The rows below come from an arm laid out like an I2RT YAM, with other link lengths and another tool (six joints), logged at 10 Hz.
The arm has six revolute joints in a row. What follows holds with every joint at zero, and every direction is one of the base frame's. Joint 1 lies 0.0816 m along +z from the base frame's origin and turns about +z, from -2.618 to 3.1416 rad. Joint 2 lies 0.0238 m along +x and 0.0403 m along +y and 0.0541 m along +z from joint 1 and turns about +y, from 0 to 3.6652 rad. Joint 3 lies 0.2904 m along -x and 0.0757 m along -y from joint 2 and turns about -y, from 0 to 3.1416 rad. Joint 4 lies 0.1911 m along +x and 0.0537 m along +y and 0.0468 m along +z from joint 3 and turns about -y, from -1.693 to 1.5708 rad. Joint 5 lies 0.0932 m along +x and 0.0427 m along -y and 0.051 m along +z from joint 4 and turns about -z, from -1.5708 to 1.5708 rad. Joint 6 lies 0.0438 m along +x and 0.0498 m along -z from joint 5 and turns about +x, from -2.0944 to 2.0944 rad. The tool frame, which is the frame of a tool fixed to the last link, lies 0.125 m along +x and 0.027 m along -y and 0.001 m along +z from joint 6; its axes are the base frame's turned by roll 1.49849, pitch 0.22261 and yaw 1.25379 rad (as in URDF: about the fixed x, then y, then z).
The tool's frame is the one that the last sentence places.
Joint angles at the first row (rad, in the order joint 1, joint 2, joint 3, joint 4, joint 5, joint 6):
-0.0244, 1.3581, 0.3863, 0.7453, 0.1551, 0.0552
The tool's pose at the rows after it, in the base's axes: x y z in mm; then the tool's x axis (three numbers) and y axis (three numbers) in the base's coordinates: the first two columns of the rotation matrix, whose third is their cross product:
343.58 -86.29 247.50 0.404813 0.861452 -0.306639 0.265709 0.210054 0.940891
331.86 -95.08 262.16 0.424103 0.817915 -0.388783 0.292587 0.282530 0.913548
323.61 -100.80 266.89 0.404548 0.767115 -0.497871 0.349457 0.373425 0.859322
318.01 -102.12 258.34 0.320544 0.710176 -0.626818 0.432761 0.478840 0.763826
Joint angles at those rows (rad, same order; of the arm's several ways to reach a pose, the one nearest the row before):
-0.0276, 1.2431, 0.4380, 0.5700, 0.1527, 0.0122
-0.0330, 1.1686, 0.4832, 0.4464, 0.1988, -0.0686
-0.0368, 1.1274, 0.5244, 0.3296, 0.2315, -0.1739
-0.0385, 1.1137, 0.5619, 0.1971, 0.2433, -0.3015

